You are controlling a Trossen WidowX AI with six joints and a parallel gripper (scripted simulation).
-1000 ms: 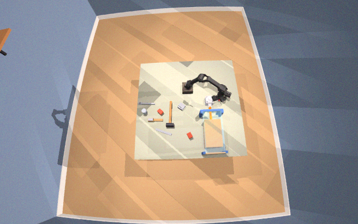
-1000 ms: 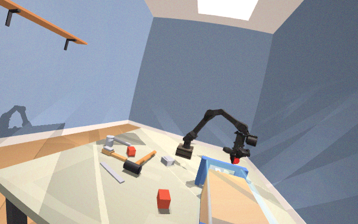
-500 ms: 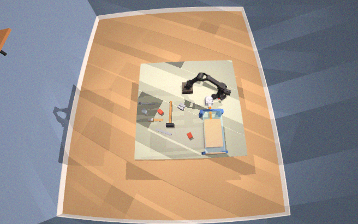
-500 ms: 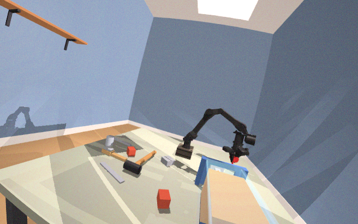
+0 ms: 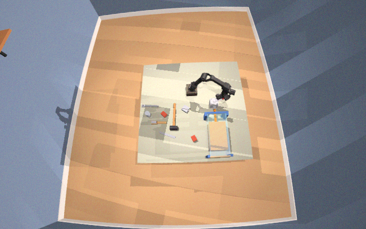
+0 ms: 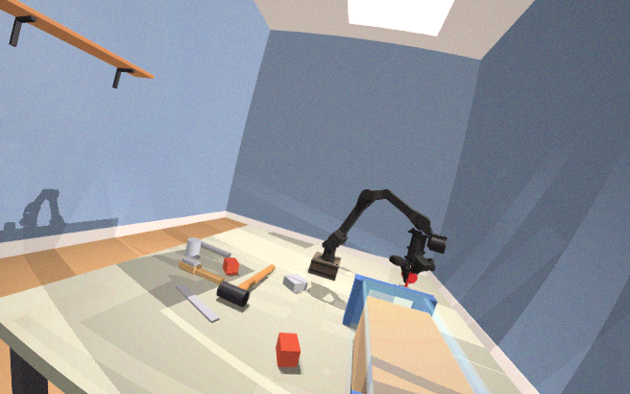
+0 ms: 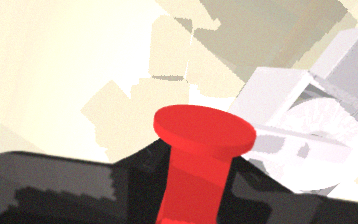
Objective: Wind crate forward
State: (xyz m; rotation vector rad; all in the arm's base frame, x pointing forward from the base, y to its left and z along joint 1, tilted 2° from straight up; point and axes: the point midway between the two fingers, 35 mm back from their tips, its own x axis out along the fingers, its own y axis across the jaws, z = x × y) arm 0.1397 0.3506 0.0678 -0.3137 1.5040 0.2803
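Right now my gripper tip is 40 mm to the left of the crank arm, 10 mm short of it and 10 mm above it. Round my gripper tip: blue steel frame: 190 mm ahead, 90 mm to the right, 10 mm below; white hand winch: 100 mm to the right, 90 mm below, 20 mm ahead; red knob: 20 mm above.
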